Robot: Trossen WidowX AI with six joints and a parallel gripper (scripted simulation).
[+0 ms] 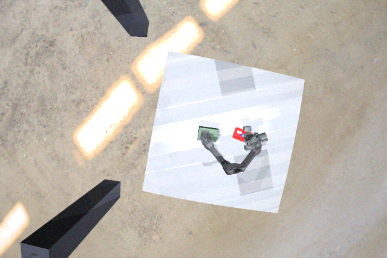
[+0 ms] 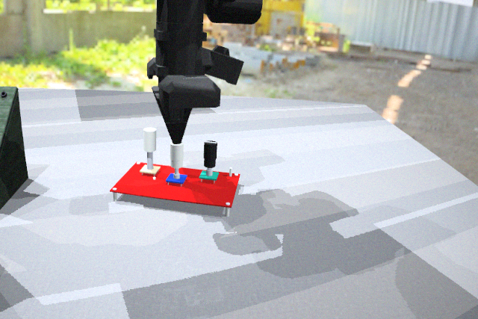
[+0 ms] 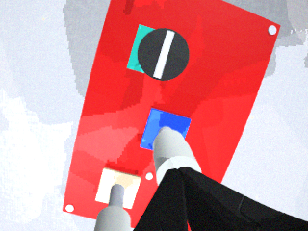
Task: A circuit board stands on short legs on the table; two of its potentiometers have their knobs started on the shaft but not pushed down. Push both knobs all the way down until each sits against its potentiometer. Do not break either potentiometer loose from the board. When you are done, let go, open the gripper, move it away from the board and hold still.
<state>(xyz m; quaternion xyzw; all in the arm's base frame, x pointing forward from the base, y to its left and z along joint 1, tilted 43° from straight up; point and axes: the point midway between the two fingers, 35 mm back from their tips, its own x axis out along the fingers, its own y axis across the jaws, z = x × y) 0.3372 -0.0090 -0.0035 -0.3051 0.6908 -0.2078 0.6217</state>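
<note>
Now: gripper tip 5 cm short of the black knob, 1 cm to the right of it and 2 cm above it. Also, from my gripper tip: blue potentiometer: 3 cm below; teal potentiometer: 5 cm ahead, 1 cm to the left, 3 cm below; grey knob: 2 cm below.
</note>
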